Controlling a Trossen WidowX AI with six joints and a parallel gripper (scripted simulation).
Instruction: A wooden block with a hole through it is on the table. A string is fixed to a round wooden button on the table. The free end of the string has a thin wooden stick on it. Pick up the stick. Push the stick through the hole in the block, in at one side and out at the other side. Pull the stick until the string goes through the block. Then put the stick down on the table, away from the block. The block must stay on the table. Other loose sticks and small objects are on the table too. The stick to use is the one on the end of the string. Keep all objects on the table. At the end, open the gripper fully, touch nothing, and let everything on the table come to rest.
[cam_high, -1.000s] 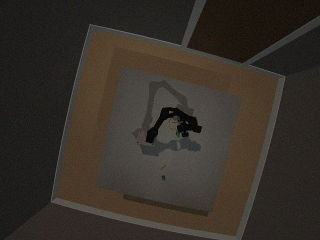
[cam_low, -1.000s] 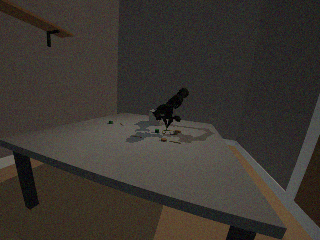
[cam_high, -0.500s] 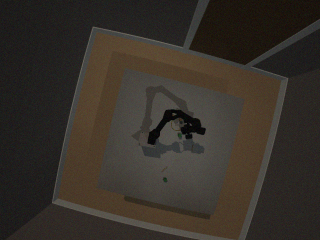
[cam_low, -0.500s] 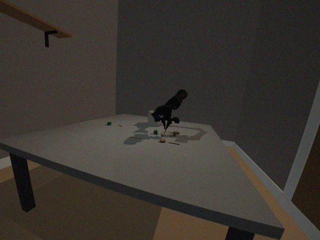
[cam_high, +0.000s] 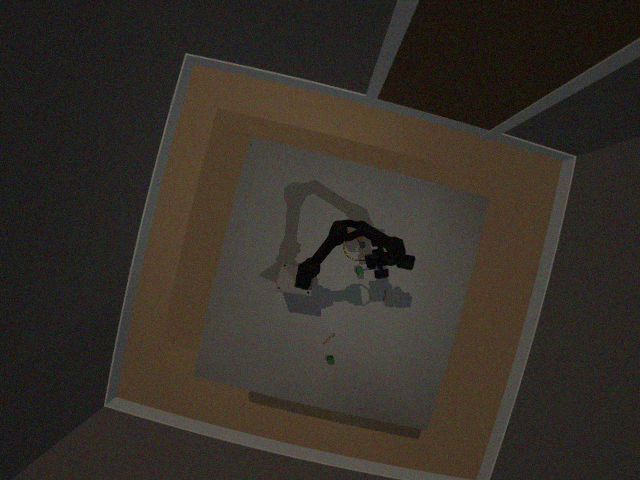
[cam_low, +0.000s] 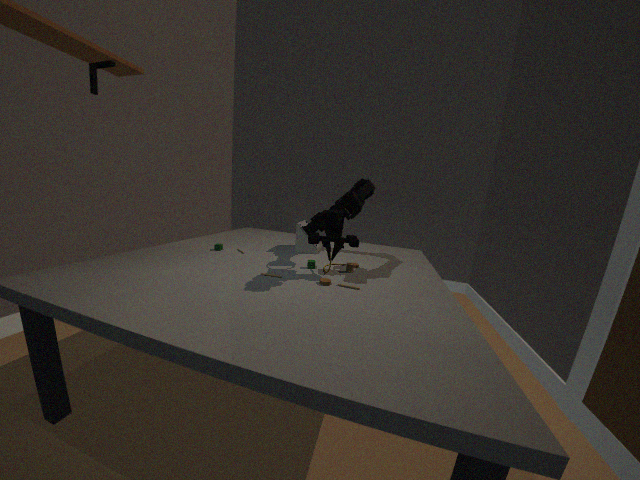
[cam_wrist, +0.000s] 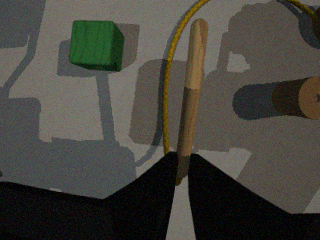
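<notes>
Right now my gripper tip is 100 mm short of the wooden disc, 10 mm to the right of it and 50 mm above it. The rest, counted from my gripper tip: green cube (40 mm behind, 90 mm to the right, 40 mm below); then thin wooden stick (10 mm behind).
</notes>
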